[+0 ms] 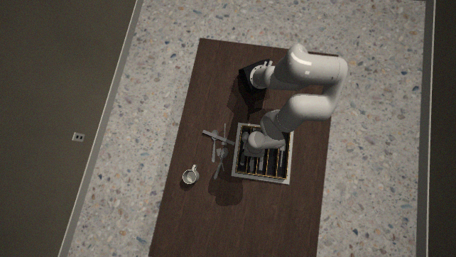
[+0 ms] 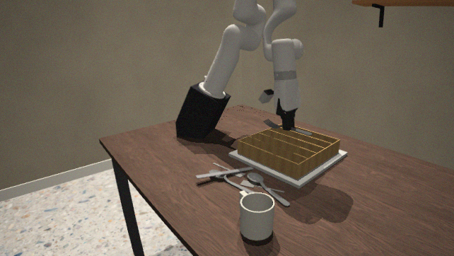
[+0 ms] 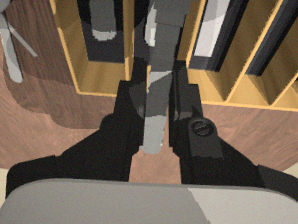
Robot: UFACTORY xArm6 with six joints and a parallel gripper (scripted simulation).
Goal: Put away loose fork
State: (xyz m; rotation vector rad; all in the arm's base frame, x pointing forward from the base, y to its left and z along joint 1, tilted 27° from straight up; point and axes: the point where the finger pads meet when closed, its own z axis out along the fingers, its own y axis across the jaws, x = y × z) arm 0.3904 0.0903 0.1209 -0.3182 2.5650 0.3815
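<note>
My gripper is now 100 mm above the wooden slotted tray, 50 mm to the right of it and 40 mm past it. Also, from my hand: white mug 280 mm to the right, 260 mm ahead, 110 mm below.
</note>
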